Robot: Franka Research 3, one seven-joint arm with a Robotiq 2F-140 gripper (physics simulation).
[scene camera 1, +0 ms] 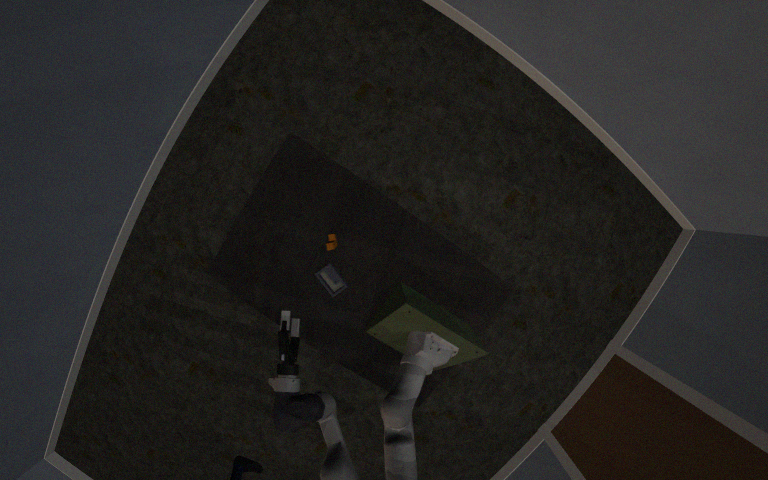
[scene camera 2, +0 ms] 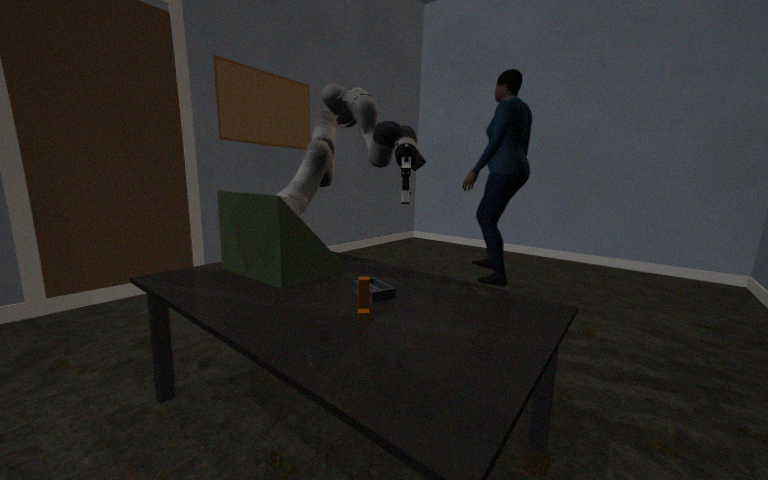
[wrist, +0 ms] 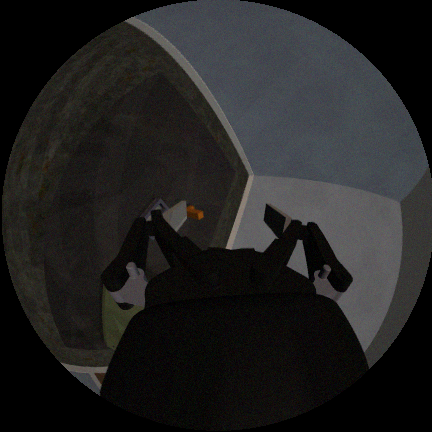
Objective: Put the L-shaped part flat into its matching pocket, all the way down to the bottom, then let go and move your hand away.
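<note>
The orange L-shaped part (scene camera 1: 331,246) (scene camera 2: 363,294) (wrist: 196,213) is on the table and appears to stand upright, with a low foot facing scene camera 2. The grey pocket tray (scene camera 1: 342,287) (scene camera 2: 382,294) lies flat on the table close to it, apart from it. The tray's inside is dim, and its pocket shape is hard to make out. In the wrist view a finger partly hides the tray (wrist: 151,207). My gripper (scene camera 1: 290,316) (scene camera 2: 405,196) (wrist: 225,210) is open and empty, raised well above table height and away from both things.
A large green wedge-shaped block (scene camera 1: 396,325) (scene camera 2: 249,237) (wrist: 116,320) stands on the dark table (scene camera 1: 283,186) (scene camera 2: 453,350) (wrist: 125,150), beside the arm's base. A person (scene camera 2: 509,135) stands on the floor beyond the table in scene camera 2.
</note>
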